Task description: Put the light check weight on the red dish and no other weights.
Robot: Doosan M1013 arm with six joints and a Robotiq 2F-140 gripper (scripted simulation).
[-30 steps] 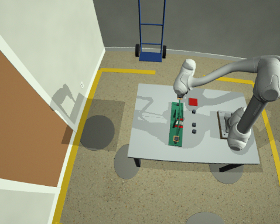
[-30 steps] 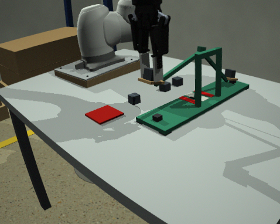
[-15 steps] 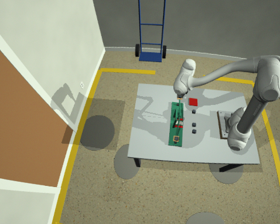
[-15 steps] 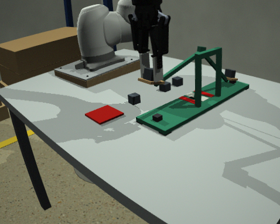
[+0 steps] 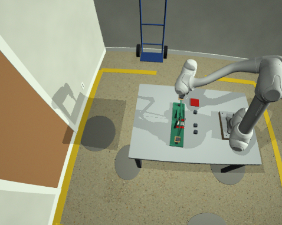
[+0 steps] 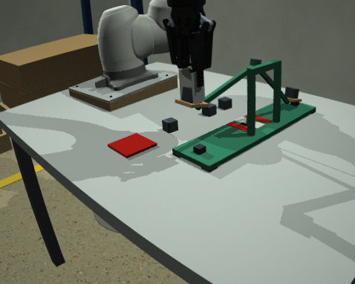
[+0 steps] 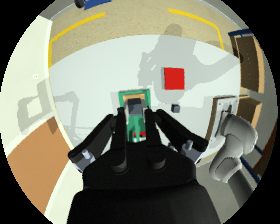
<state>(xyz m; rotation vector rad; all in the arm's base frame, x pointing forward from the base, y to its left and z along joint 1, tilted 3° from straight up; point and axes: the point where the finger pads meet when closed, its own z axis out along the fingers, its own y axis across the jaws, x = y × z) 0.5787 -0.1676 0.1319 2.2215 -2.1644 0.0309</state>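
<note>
Now: the flat red dish 17 cm below my hand, 17 cm behind it and 6 cm to the right of it. The rest, counted from my hand: green rocker balance 20 cm to the left, 8 cm below, 1 cm behind.
</note>
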